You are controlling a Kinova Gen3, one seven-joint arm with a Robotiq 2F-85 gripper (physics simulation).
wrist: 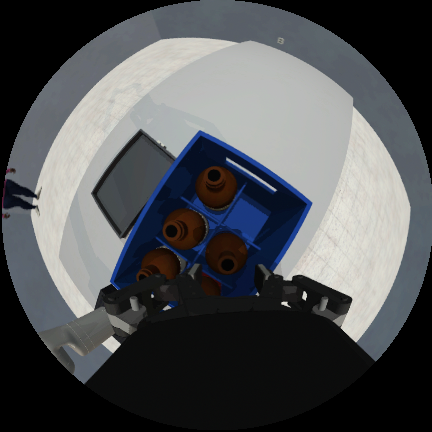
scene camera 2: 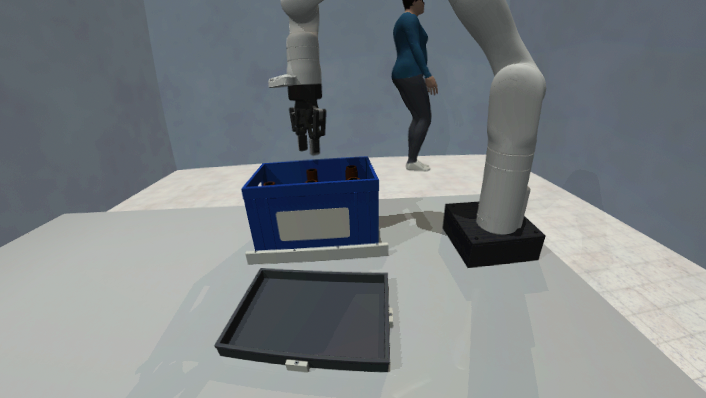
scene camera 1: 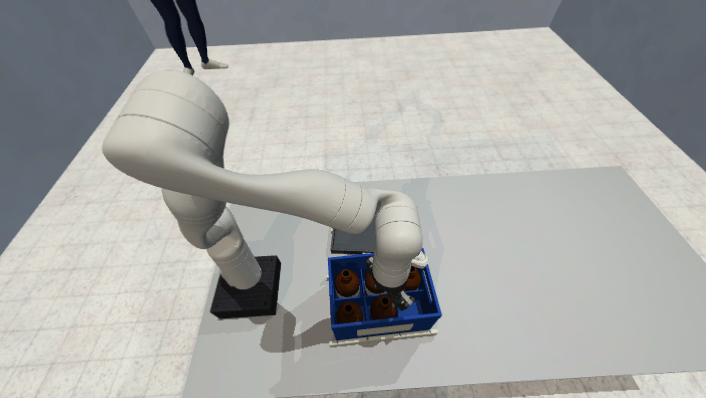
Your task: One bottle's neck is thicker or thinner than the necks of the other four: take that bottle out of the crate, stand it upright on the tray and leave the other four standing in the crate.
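Seen in the pictures: gripper, between the fingertips: (wrist: 228, 273) (scene camera 2: 309, 152) (scene camera 1: 387, 294); arm's base, origin of its link: (wrist: 108, 318) (scene camera 2: 496, 223) (scene camera 1: 246, 275).
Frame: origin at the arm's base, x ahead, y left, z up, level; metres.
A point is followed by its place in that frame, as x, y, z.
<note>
A blue crate (scene camera 1: 345, 330) @(0.292, -0.213, 0.064) (scene camera 2: 261, 220) @(0.508, -0.033, 0.036) (wrist: 289, 222) @(0.497, -0.211, 0.084) holds five brown bottles, upright in separate compartments. In scene camera 1's view the back row has a left bottle (scene camera 1: 346, 284) @(0.308, -0.093, 0.060) (wrist: 161, 265) @(0.331, -0.083, 0.058), a middle bottle (wrist: 185, 229) @(0.409, -0.089, 0.075) and a right bottle (scene camera 1: 412, 280) @(0.495, -0.105, 0.059) (wrist: 216, 189) @(0.481, -0.096, 0.072). The front row has a left bottle (scene camera 1: 349, 315) @(0.307, -0.183, 0.084) (wrist: 210, 286) @(0.341, -0.171, 0.042) and a middle bottle (scene camera 1: 383, 308) @(0.398, -0.175, 0.075) (wrist: 226, 251) @(0.414, -0.156, 0.073); its right compartment is empty. I cannot tell which neck differs. My gripper (scene camera 2: 308, 150) @(0.405, -0.161, 0.141) (wrist: 228, 273) @(0.405, -0.161, 0.141) is open and empty above the crate, near the front middle bottle. The dark tray (scene camera 1: 352, 241) @(0.346, 0.106, -0.061) (scene camera 2: 305, 315) @(0.418, 0.143, -0.061) (wrist: 131, 180) @(0.408, 0.138, -0.061) is empty.
Pale strips (scene camera 1: 382, 338) @(0.392, -0.225, -0.036) (scene camera 2: 317, 253) @(0.398, -0.019, -0.045) run along the crate's foot. The tray lies beside the crate's back wall, with small white blocks at its edges. The arm's black base (scene camera 1: 245, 300) @(0.006, -0.080, 0.004) (scene camera 2: 492, 245) @(0.045, 0.062, -0.014) stands left of the crate in scene camera 1's view. A person stands far off.
</note>
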